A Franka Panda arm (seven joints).
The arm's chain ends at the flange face. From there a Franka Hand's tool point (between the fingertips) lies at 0.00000 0.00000 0.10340 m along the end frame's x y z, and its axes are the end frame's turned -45 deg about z.
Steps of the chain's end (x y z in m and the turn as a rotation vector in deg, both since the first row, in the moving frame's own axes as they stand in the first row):
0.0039 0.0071 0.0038 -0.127 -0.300 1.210
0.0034 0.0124 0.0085 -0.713 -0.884 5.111
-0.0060 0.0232 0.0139 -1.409 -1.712 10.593
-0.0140 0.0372 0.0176 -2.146 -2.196 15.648
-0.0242 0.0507 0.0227 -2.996 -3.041 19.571
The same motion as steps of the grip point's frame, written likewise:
-0.0028 0.0076 0.0038 0.122 -0.302 1.210
-0.0084 0.0109 0.0085 0.121 -1.129 5.111
-0.0246 0.0114 0.0138 0.214 -2.207 10.593
-0.0417 0.0156 0.0175 0.035 -3.070 15.648
-0.0605 0.0174 0.0224 0.032 -4.269 19.571

